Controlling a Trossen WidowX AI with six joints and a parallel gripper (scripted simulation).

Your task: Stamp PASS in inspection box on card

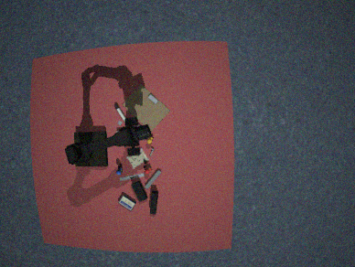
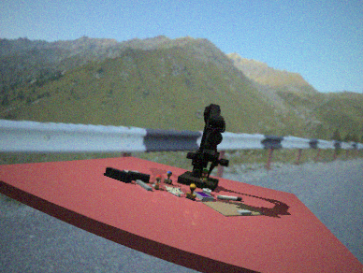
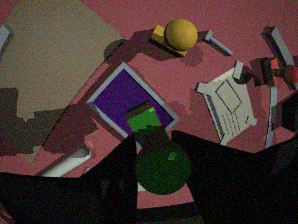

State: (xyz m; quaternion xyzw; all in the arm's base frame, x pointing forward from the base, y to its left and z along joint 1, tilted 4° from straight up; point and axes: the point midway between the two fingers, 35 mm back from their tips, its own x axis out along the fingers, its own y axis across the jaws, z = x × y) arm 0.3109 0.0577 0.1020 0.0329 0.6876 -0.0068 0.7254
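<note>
The white inspection card is 20 mm behind my gripper tip, 130 mm to the right of it and 90 mm below it. Round my gripper tip: green-knobbed PASS stamp right at my gripper tip; then yellow-knobbed stamp 70 mm ahead, 40 mm to the right, 70 mm below; then purple ink pad 10 mm to the left, 90 mm below.
</note>
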